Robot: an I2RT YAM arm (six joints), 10 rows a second.
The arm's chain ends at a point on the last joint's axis. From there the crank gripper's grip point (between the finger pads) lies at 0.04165 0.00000 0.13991 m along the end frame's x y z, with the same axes.
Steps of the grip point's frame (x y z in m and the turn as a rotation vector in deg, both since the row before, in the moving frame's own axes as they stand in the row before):
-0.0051, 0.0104, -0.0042, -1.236, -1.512, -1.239
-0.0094, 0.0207, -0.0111, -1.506, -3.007, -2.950
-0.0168, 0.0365, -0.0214, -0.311, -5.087, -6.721
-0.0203, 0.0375, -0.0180, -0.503, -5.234, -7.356
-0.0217, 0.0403, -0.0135, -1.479, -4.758, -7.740
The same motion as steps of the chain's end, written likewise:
-0.0014, 0.0082, -0.0052, -1.236, -1.512, -1.239
-0.0020, 0.0190, -0.0131, -1.506, -3.007, -2.950
-0.0040, 0.0399, -0.0245, -0.311, -5.087, -6.721
-0.0071, 0.0408, -0.0212, -0.503, -5.234, -7.356
-0.0099, 0.0415, -0.0165, -1.479, -4.758, -7.740

